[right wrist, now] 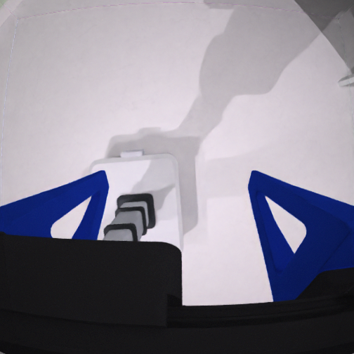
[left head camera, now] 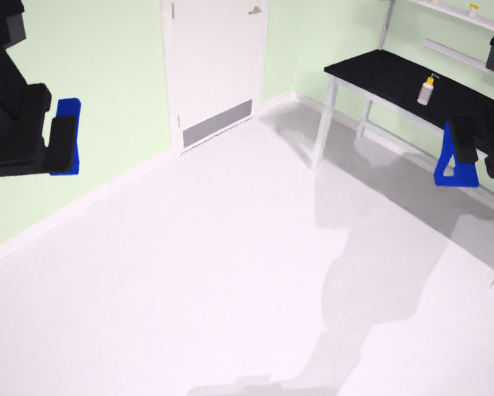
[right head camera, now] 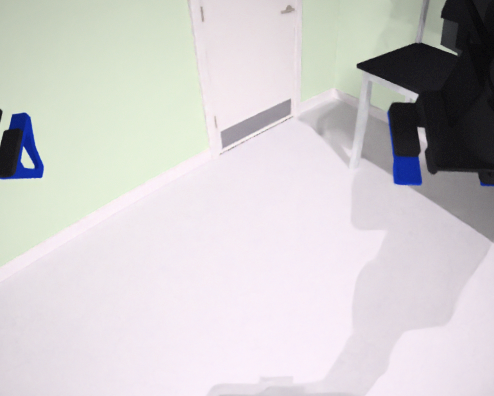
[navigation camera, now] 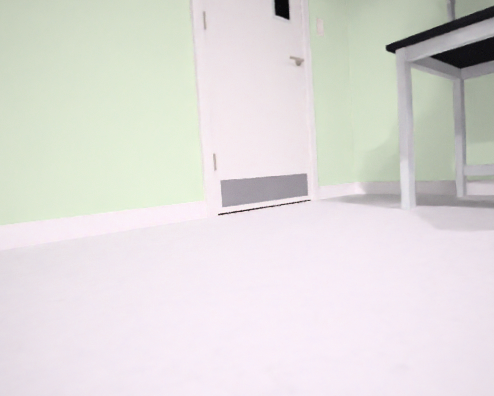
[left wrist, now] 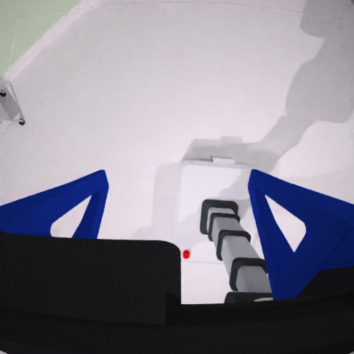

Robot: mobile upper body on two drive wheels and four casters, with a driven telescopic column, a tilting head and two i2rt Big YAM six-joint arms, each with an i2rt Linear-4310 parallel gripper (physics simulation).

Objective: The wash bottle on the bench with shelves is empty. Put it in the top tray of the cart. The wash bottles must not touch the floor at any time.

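Places are measured from the left arm's base along level axes (x back, y left, z down), in millimetres.
Pixels of known places: left gripper, fingertip midpoint: (left head camera: 33, 171) (right head camera: 9, 175); right gripper, fingertip midpoint: (left head camera: 469, 181) (right head camera: 439, 178).
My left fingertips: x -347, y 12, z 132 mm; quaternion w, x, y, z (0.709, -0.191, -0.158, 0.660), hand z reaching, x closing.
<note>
Behind a point stands the place of what it marks.
The wash bottle (left head camera: 425, 93) {x -1504, y -1257, z 582 mm}, pale and translucent with a yellow cap and a thin spout, stands upright on the black top of the bench with shelves (left head camera: 375, 70) (right head camera: 400, 65) (navigation camera: 406, 125) {x -1846, y -870, z 1022 mm}. My left gripper (left wrist: 177, 177) is open and empty, at the left of both head views and far from the bottle. My right gripper (right wrist: 178, 178) is open and empty. In the left head view it shows at the right edge, lower in the picture than the bottle; in the right head view my right arm hides much of the bench. The cart's top tray does not show in these views.
A pale part on black casters (left wrist: 11, 106) shows at the left edge of the left wrist view; I cannot tell whether it is the cart. A white door (left head camera: 215, 65) {x -2266, y -191, z 822 mm} (right head camera: 250, 60) {x -2267, y -194, z 781 mm} (navigation camera: 255, 110) {x -2252, y -176, z 827 mm} is in the wall. A yellow-capped jar (left head camera: 472, 11) {x -1793, y -1602, z 163 mm} stands on a shelf above the bench.
</note>
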